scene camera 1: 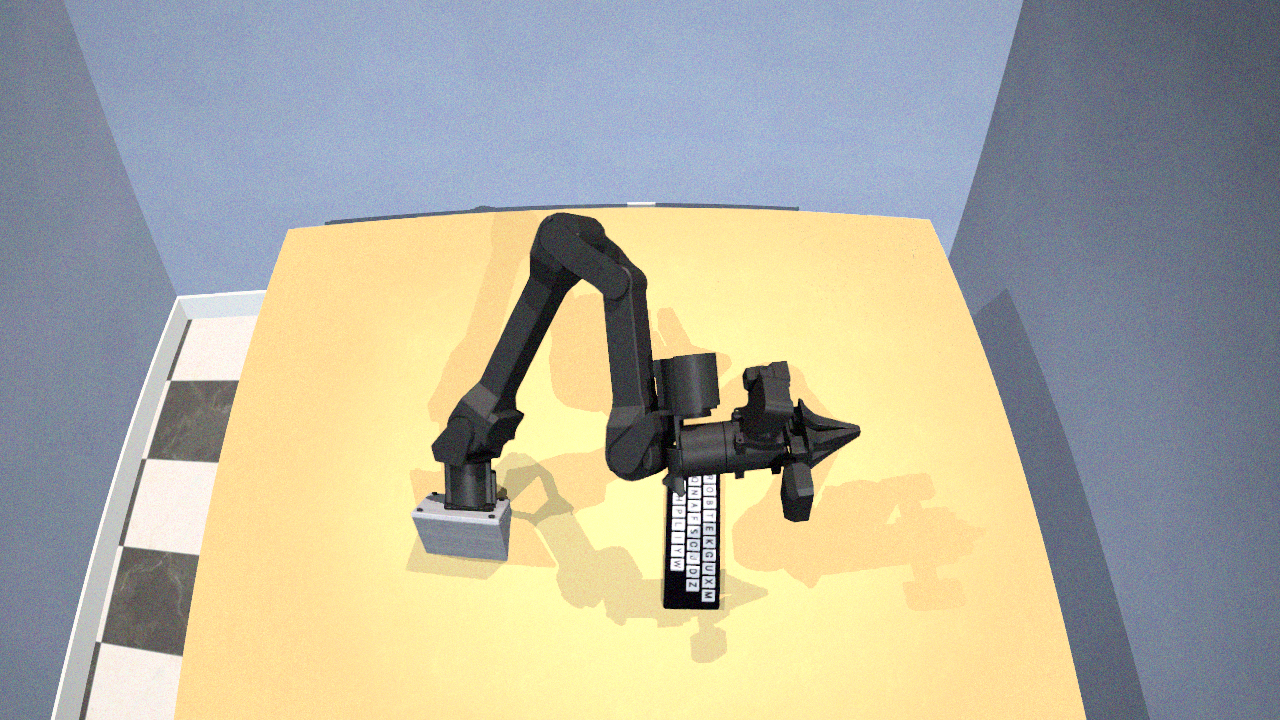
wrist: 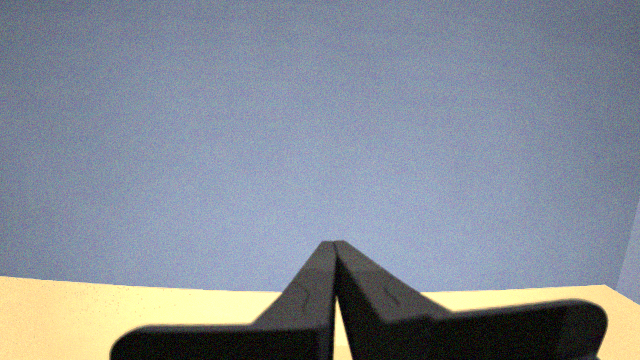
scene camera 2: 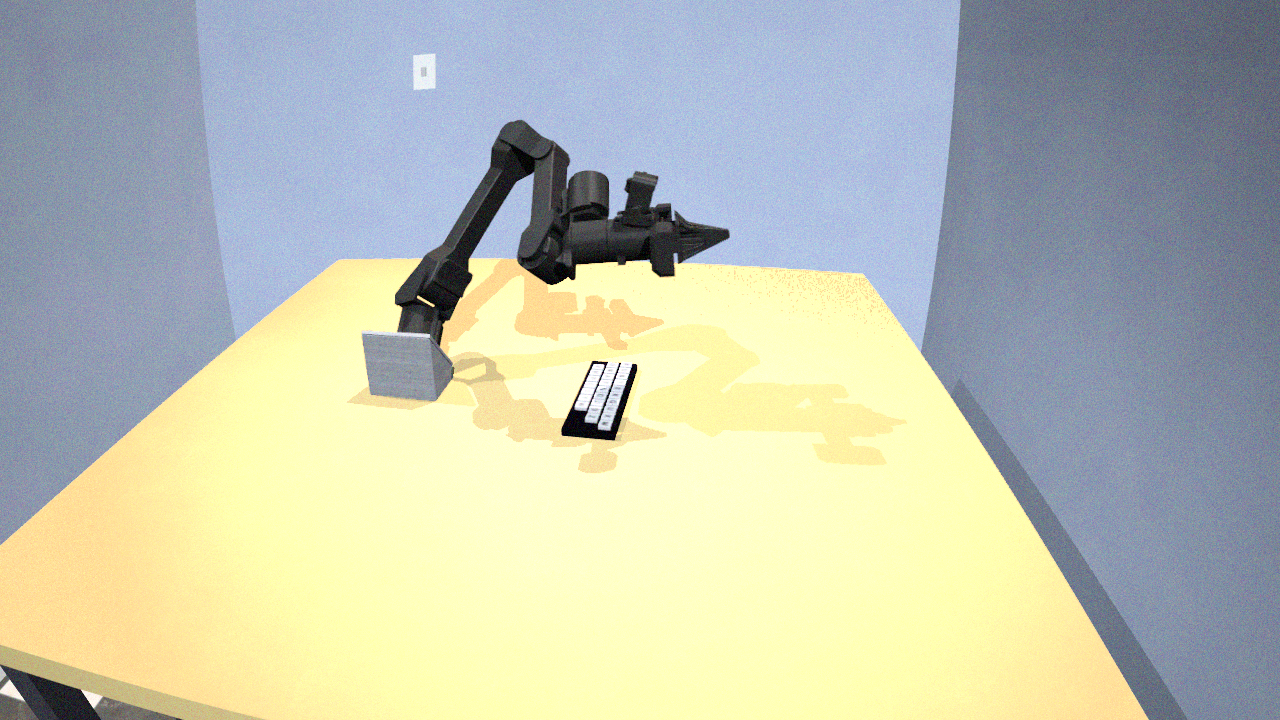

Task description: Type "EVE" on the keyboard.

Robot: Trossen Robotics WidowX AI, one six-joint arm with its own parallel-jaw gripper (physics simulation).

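Seen in the pictures: gripper, fingertip midpoint: (scene camera 1: 859, 430) (wrist: 332, 251) (scene camera 2: 729, 233); arm's base, link origin: (scene camera 1: 468, 504) (scene camera 2: 414, 348).
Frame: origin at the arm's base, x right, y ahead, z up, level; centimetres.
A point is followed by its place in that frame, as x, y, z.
Note:
The keyboard (scene camera 1: 691, 601) @(13.9, 27.4, -4.9) (scene camera 2: 588, 432) @(14.7, 27.5, -5.1) is a black board with rows of white lettered keys, lying flat on the table in front of the arm. In scene camera 1 its far end is hidden under the arm. The E key (scene camera 1: 709, 528) @(3.3, 31.1, -4.4) is about midway along the right row; I cannot make out a V key. My gripper (scene camera 1: 857, 430) @(6.3, 45.4, 19.9) (scene camera 2: 727, 233) @(6.3, 45.4, 19.9) (wrist: 332, 251) @(6.3, 45.4, 19.9) is shut and empty, its tips meeting. It is held roughly level, high above the table, and points outward past the keyboard to the right. The keyboard does not show in the wrist view.
The arm's grey base block (scene camera 1: 461, 531) @(4.9, -0.9, 1.6) (scene camera 2: 402, 365) @(5.0, -0.6, -0.5) stands on the yellow table (scene camera 1: 358, 626) @(16.1, -17.4, -5.9) (scene camera 2: 447, 573) @(43.0, 13.9, -6.0) (wrist: 50, 320) @(-31.6, 75.6, -6.0), left of the keyboard. Blue walls rise behind and beside the table. Arm shadows fall across the table and the keyboard's near end.

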